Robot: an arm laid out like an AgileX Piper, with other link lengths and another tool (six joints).
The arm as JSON. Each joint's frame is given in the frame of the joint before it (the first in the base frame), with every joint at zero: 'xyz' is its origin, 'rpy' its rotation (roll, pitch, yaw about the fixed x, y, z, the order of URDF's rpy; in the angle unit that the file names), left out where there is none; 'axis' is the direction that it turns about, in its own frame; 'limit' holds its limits. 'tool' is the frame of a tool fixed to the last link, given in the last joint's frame.
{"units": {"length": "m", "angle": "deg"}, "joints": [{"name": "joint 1", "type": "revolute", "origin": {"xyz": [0.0, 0.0, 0.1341]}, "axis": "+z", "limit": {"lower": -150.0, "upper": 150.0}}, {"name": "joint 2", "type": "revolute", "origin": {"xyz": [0.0, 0.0, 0.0]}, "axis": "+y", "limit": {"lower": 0.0, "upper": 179.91}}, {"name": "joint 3", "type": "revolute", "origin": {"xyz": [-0.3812, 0.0, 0.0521]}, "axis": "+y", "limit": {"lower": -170.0, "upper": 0.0}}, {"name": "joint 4", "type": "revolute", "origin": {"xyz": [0.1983, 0.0, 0.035]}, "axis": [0.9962, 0.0, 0.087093], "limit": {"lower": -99.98, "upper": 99.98}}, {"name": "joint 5", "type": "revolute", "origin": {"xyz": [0.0, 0.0, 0.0]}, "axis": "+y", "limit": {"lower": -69.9, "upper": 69.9}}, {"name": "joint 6", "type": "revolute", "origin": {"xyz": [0.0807, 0.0, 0.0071]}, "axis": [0.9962, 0.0, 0.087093], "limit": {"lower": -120.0, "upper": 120.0}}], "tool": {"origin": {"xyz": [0.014, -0.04, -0.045], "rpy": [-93.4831, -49.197, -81.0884]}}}
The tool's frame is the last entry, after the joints.
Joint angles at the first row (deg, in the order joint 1, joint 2, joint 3, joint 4, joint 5, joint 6):
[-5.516 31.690 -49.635 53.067 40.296 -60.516]
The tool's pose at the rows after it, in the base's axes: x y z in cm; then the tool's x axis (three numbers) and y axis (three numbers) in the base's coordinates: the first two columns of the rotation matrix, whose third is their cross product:
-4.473 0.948 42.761 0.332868 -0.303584 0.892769 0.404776 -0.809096 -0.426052
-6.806 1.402 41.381 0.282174 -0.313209 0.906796 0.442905 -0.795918 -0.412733
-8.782 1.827 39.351 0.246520 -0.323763 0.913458 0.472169 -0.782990 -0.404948
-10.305 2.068 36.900 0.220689 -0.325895 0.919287 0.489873 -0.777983 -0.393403
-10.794 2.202 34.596 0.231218 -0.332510 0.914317 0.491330 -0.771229 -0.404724
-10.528 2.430 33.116 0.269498 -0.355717 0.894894 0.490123 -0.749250 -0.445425
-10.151 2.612 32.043 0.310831 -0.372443 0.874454 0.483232 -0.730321 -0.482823
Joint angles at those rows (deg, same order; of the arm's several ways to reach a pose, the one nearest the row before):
[-5.556 26.414 -49.635 53.174 41.472 -60.539]
[-5.555 21.157 -47.795 54.790 41.578 -60.668]
[-5.648 15.877 -44.964 56.313 41.707 -60.763]
[-5.650 10.756 -41.423 57.073 41.708 -61.025]
[-5.648 7.589 -37.614 57.756 41.706 -61.154]
[-5.650 6.807 -34.643 59.623 41.709 -61.152]
[-5.648 6.807 -32.315 61.077 41.906 -61.150]

